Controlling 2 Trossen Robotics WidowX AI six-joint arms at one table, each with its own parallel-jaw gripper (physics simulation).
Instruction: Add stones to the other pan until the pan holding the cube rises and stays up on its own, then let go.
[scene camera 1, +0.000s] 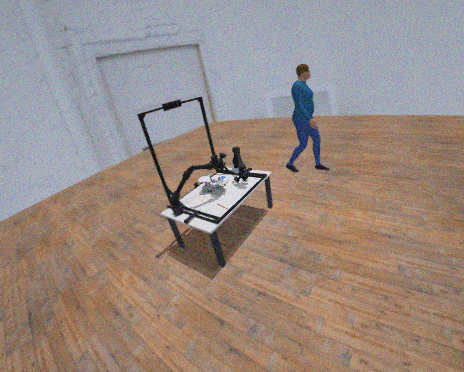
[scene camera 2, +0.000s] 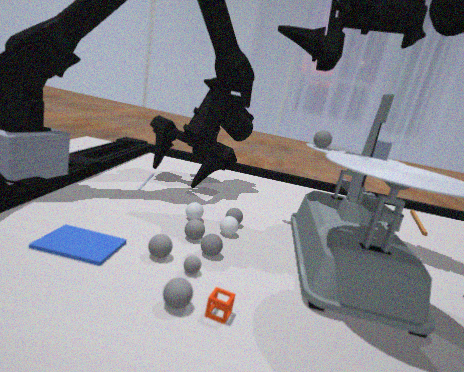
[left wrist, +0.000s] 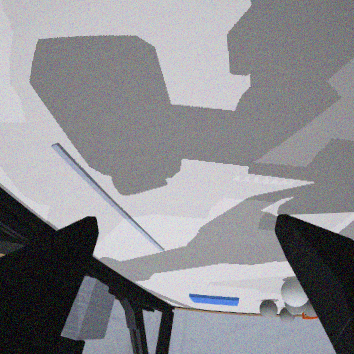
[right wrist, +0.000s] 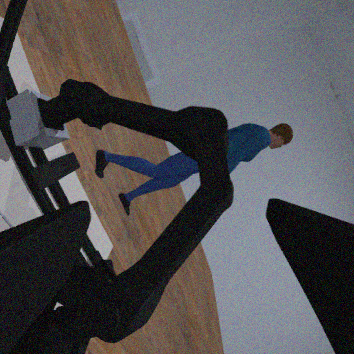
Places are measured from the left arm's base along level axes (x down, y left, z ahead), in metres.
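Where they show: left gripper, fingertip midpoint: (scene camera 1: 240, 180) (scene camera 2: 172, 177) (left wrist: 188, 224); right gripper, fingertip midpoint: (scene camera 1: 225, 158) (right wrist: 179, 208); left arm's base, origin of the base link: (scene camera 1: 237, 167) (scene camera 2: 15, 126) (right wrist: 50, 114); right arm's base, origin of the base link: (scene camera 1: 176, 206).
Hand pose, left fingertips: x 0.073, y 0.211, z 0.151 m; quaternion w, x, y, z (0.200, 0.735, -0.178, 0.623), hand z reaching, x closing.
Observation:
Each offset is from my left fingertips to the centre of the thing.
The grey balance @[dy -0.104, dx -0.102, dz +0.343 m] (scene camera 2: 365, 280) stands at the right in scene camera 2. One grey stone @[dy -0.036, dx -0.143, dz +0.268 m] (scene camera 2: 322, 139) rests on its far pan. The near white pan @[dy -0.196, dx -0.141, dz +0.367 m] (scene camera 2: 400, 172) shows no load on its visible surface. An orange open-frame cube @[dy -0.315, dx +0.005, dz +0.243 m] (scene camera 2: 210, 306) sits on the table. Several grey stones @[dy -0.328, dx +0.001, dz +0.204 m] (scene camera 2: 178, 292) @[dy -0.260, dx +0.001, dz +0.140 m] (left wrist: 268, 308) and two white stones @[dy -0.138, dx +0.001, dz +0.180 m] (scene camera 2: 229, 226) @[dy -0.127, dx +0.001, dz +0.116 m] (left wrist: 295, 292) lie near it. My left gripper (scene camera 2: 175, 176) (left wrist: 188, 224) is open and empty, low over the table behind the stones. My right gripper (scene camera 2: 343, 36) is open and empty, high above the balance. Which pan is lower is unclear.
A blue slab @[dy -0.297, dx +0.012, dz +0.060 m] (scene camera 2: 77, 243) (left wrist: 215, 300) lies left of the stones. A thin blue-grey rod @[dy -0.024, dx +0.014, dz -0.042 m] (scene camera 2: 146, 181) (left wrist: 107, 195) lies near the left gripper. An orange stick @[dy +0.251, dx +0.011, dz +0.484 m] (scene camera 2: 419, 222) lies behind the balance. A black frame stands over the table; a person (scene camera 1: 303, 112) (right wrist: 175, 167) is beyond it.

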